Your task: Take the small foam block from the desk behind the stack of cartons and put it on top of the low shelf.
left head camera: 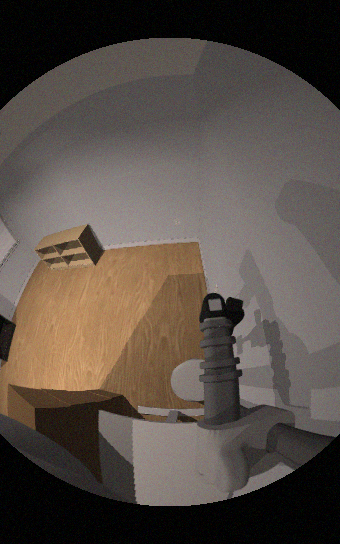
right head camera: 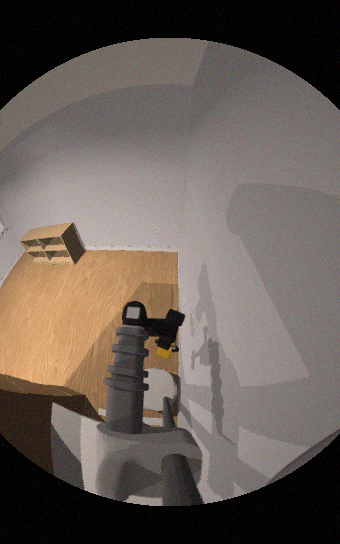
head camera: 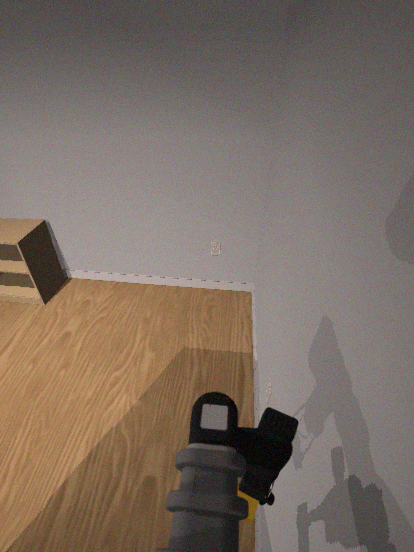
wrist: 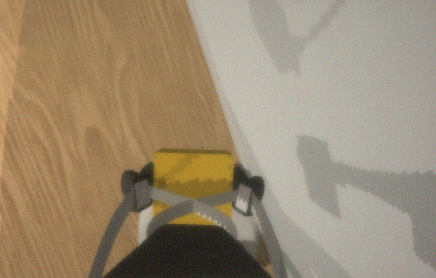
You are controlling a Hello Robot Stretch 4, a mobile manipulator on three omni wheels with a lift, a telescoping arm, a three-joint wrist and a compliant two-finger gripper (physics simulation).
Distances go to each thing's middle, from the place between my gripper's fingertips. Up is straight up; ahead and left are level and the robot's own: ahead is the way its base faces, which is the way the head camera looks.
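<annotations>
There's the yellow foam block (wrist: 192,173), and it's 3 cm above my hand, 1 cm to the left of it and 1 cm behind it.
</annotations>
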